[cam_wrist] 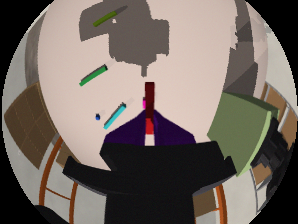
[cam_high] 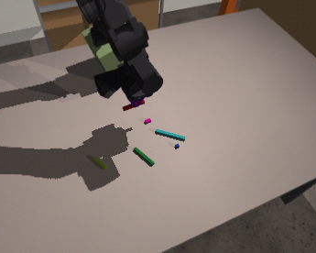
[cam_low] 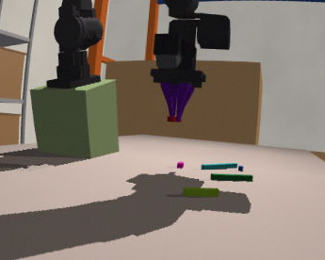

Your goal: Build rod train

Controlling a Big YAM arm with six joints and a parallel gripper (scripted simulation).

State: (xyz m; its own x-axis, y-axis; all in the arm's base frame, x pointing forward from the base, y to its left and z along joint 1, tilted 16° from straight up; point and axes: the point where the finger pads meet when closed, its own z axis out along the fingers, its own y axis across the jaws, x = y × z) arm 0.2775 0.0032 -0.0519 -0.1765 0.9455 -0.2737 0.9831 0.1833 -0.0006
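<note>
Now: the magenta rod 40 mm to the left of my hand and 100 mm below it. The rest, counted from my hand: red rod (10 mm to the right); then turquoise rod (80 mm ahead, 100 mm to the left, 100 mm below); then green rod (130 mm ahead, 10 mm to the right, 100 mm below).
</note>
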